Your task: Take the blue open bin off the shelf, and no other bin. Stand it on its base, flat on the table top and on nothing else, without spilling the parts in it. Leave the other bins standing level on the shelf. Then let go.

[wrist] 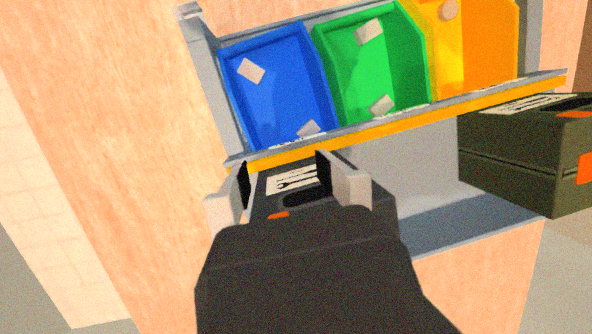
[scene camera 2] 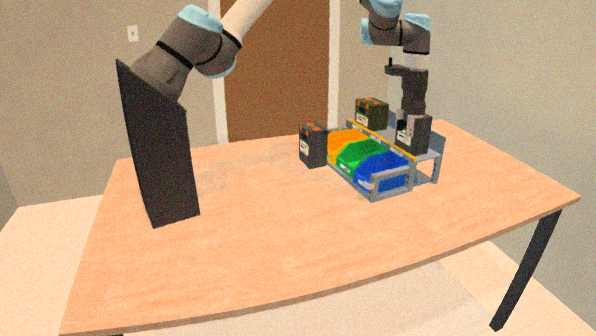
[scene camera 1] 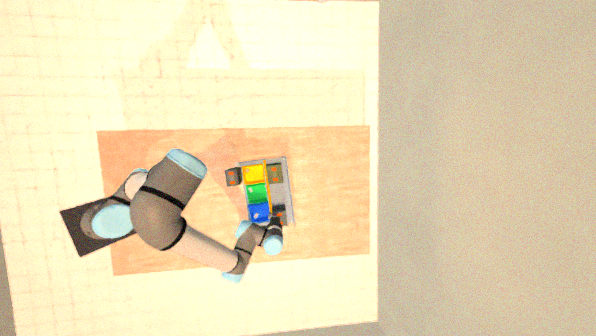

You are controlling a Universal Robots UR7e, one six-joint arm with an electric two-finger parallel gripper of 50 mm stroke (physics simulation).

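Pixels of known places: gripper, fingertip midpoint: (wrist: 282, 169) (scene camera 2: 403, 133) (scene camera 1: 270, 219); arm's base, origin of the base link: (scene camera 2: 153, 85).
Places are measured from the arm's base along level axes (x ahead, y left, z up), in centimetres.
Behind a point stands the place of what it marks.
The blue open bin (scene camera 1: 259, 212) @[z -33.8, x 60.9, y 6.4 cm] (scene camera 2: 387, 167) @[z -32.1, x 65.9, y 15.3 cm] (wrist: 280, 100) @[z -33.7, x 62.5, y 8.5 cm] sits in the grey shelf (scene camera 1: 281, 192) @[z -24.5, x 70.2, y 23.1 cm] (scene camera 2: 438, 170) @[z -29.6, x 80.8, y 7.6 cm] (wrist: 212, 100) @[z -26.1, x 63.4, y 1.4 cm], at its end, with two pale block-shaped parts visible inside. The green bin (scene camera 1: 257, 193) @[z -33.7, x 57.0, y 17.5 cm] (scene camera 2: 357, 155) @[z -31.6, x 57.3, y 23.8 cm] (wrist: 375, 65) @[z -33.7, x 56.2, y 21.2 cm] stands beside it, and the yellow-orange bin (scene camera 1: 253, 174) @[z -33.8, x 52.1, y 28.1 cm] (scene camera 2: 345, 140) @[z -30.5, x 54.9, y 34.9 cm] (wrist: 490, 40) @[z -29.5, x 52.0, y 33.8 cm] beyond that. My gripper (scene camera 2: 406, 123) @[z -17.7, x 67.5, y 8.6 cm] (wrist: 282, 169) @[z -17.7, x 67.5, y 8.6 cm] is open and empty. It is behind the blue bin, across the yellow-edged rail, with its fingers spread at the dark case. In the overhead view the arm hides the fingertips.
A dark case (scene camera 1: 280, 214) @[z -12.3, x 71.5, y 14.2 cm] (scene camera 2: 422, 135) @[z -18.0, x 73.4, y 7.8 cm] (wrist: 382, 200) @[z -12.5, x 67.2, y 13.7 cm] stands on the shelf's rear board, close to the fingers. An olive case (scene camera 1: 275, 173) @[z -14.8, x 64.0, y 33.9 cm] (scene camera 2: 372, 115) @[z -18.5, x 62.6, y 27.7 cm] (wrist: 510, 145) @[z -18.6, x 63.9, y 28.2 cm] stands farther along that board. Another black case (scene camera 1: 232, 176) @[z -21.5, x 42.4, y 26.2 cm] (scene camera 2: 312, 145) @[z -26.2, x 41.6, y 20.2 cm] stands on the table (scene camera 1: 330, 200) @[z -34.6, x 102.1, y 23.2 cm] (scene camera 2: 250, 250) @[z -34.7, x 24.8, y -20.4 cm] by the yellow-orange bin.
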